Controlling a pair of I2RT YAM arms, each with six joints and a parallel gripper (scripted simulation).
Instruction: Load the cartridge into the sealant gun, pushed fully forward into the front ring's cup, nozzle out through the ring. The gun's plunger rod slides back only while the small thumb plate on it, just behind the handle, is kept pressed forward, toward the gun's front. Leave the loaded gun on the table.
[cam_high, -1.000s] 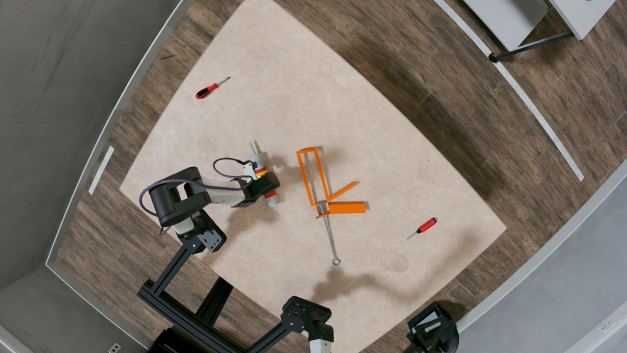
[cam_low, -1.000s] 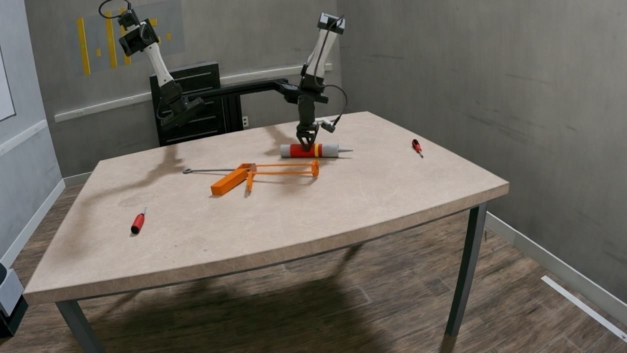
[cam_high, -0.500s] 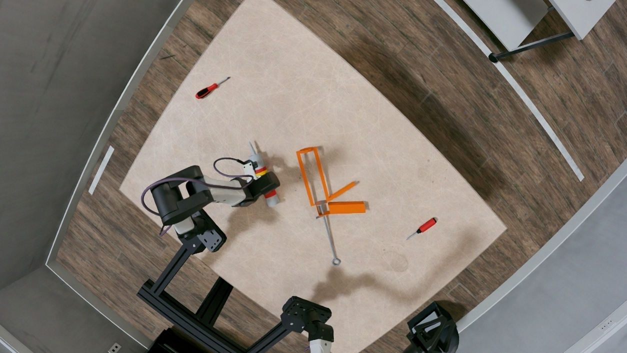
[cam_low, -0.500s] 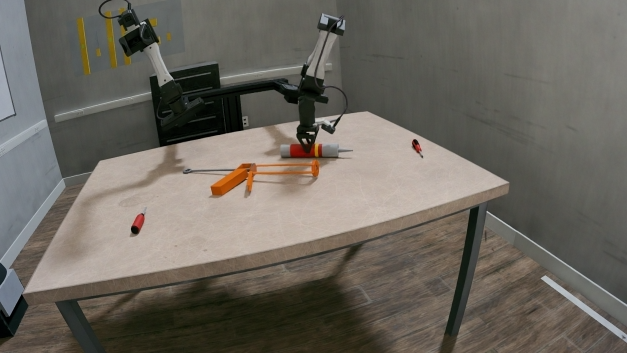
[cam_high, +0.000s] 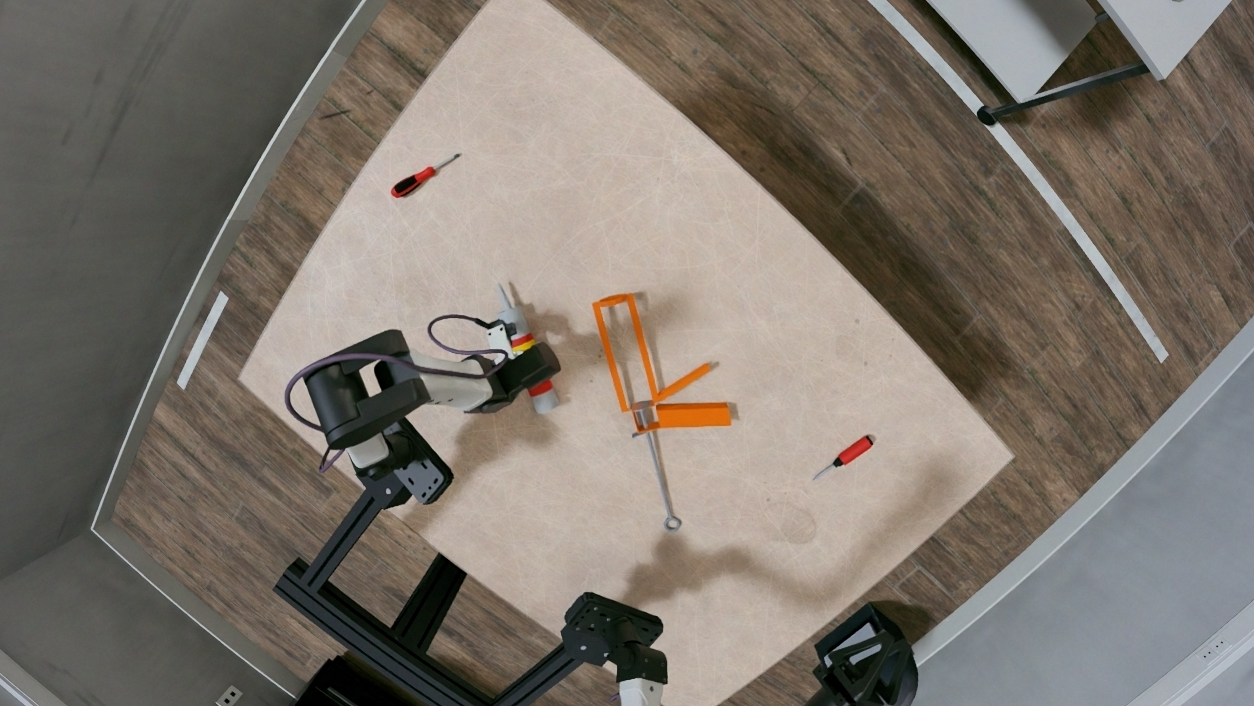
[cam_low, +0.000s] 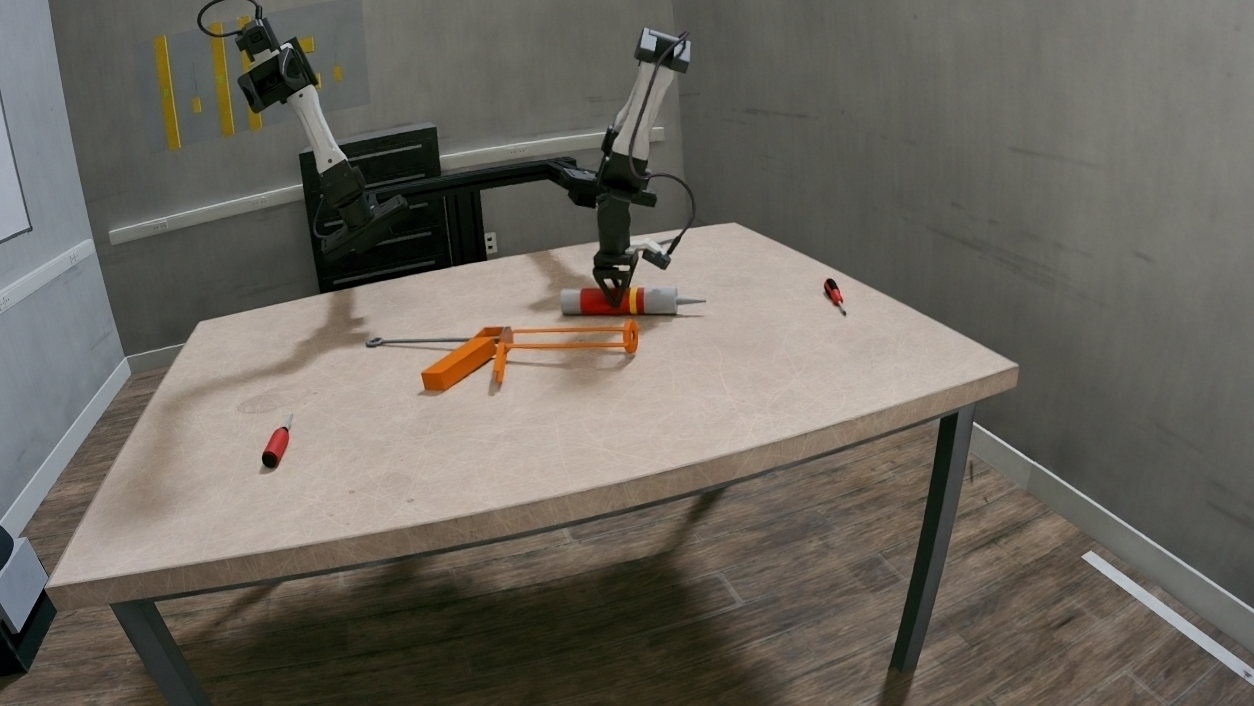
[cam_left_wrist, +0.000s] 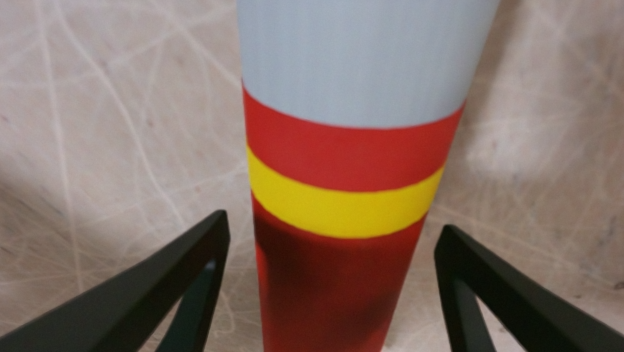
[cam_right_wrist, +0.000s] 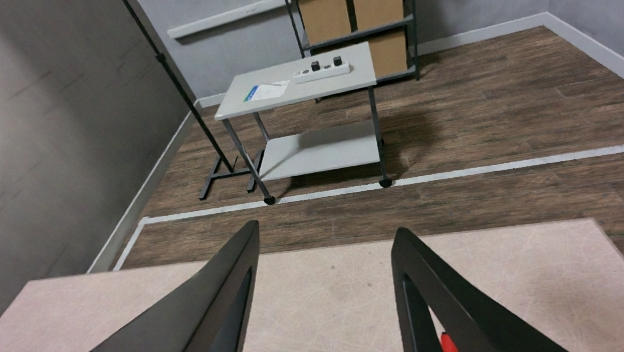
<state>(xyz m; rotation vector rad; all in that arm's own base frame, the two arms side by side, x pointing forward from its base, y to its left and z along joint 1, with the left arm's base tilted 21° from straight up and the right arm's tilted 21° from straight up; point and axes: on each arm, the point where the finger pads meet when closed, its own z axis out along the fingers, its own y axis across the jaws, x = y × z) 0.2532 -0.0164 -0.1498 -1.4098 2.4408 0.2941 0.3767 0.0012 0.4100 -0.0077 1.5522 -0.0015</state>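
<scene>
The cartridge lies 10 mm ahead of my left hand, 20 mm to the left of it and 10 mm below it. The rest, counted from my left hand: plunger rod: 360 mm to the right, 20 mm below; orange sealant gun: 90 mm ahead, 280 mm to the right, 10 mm below; thumb plate: 50 mm ahead, 270 mm to the right, 10 mm below.
</scene>
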